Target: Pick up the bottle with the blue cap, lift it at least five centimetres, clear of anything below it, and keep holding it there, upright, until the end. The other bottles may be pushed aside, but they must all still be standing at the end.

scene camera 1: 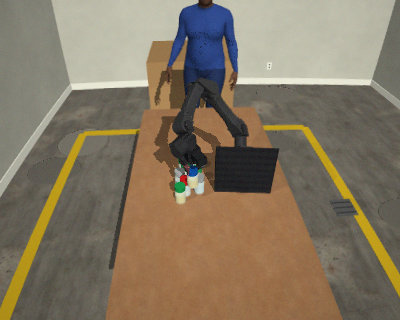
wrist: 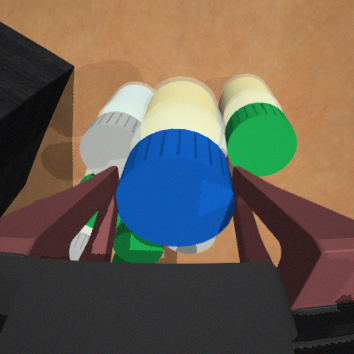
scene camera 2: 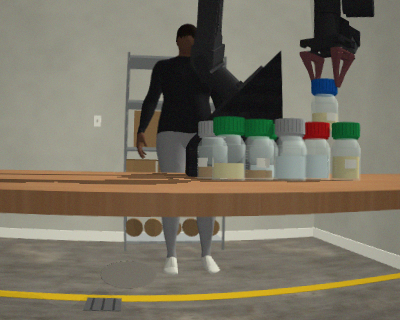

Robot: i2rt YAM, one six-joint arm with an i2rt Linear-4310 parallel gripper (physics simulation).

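Seen in the pictures: gripper, between the fingertips: [scene camera 1: 192, 171] [wrist: 175, 177] [scene camera 2: 326, 87]; arm's base, origin of its link: [scene camera 1: 240, 151] [scene camera 2: 236, 95].
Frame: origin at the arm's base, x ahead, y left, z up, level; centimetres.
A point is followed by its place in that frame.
The bottle with the blue cap [scene camera 1: 193, 178] @(x 25.2, y 13.0, z -4.5 cm) [scene camera 2: 324, 102] @(x 27.9, y 9.1, z -5.4 cm) [wrist: 176, 187] @(x 25.2, y 11.7, z -0.5 cm) is upright and raised. In scene camera 2 its cap is above the caps of the standing bottles, and its lower part is hidden behind the red-capped and green-capped ones. My gripper [scene camera 2: 326, 84] @(x 25.3, y 11.2, z -1.8 cm) [wrist: 175, 177] @(x 25.3, y 11.2, z -1.8 cm) is shut on its blue cap, one finger on each side. In scene camera 1 the fingers are mostly hidden by the wrist. The other bottles stand upright on the table: a red-capped one [scene camera 1: 183, 180] @(x 29.9, y 7.9, z -9.8 cm) [scene camera 2: 317, 150] @(x 31.5, y 5.3, z -14.9 cm), a green-capped one [scene camera 1: 180, 193] @(x 31.8, y 13.5, z -13.3 cm) [scene camera 2: 346, 151] @(x 34.2, y 9.9, z -15.1 cm) [wrist: 261, 139] @(x 31.4, y 11.9, z -9.8 cm), a grey-capped one [scene camera 2: 290, 149] @(x 34.0, y -1.5, z -15.0 cm), and several more green-capped and grey-capped ones.
A black panel-like block [scene camera 1: 246, 170] @(x -1.7, y 9.0, z -5.1 cm) [scene camera 2: 262, 95] @(x 13.0, y 1.9, z -2.2 cm) [wrist: 25, 95] @(x 13.4, y 6.6, z -10.6 cm) stands on the table [scene camera 1: 215, 260] @(x 19.2, y 49.0, z -20.3 cm) [scene camera 2: 100, 197] @(x 58.4, y -30.9, z -20.8 cm) beside the bottles. The arm reaches over from the far side of the table. A person [scene camera 1: 206, 37] [scene camera 2: 177, 100] stands behind the table.
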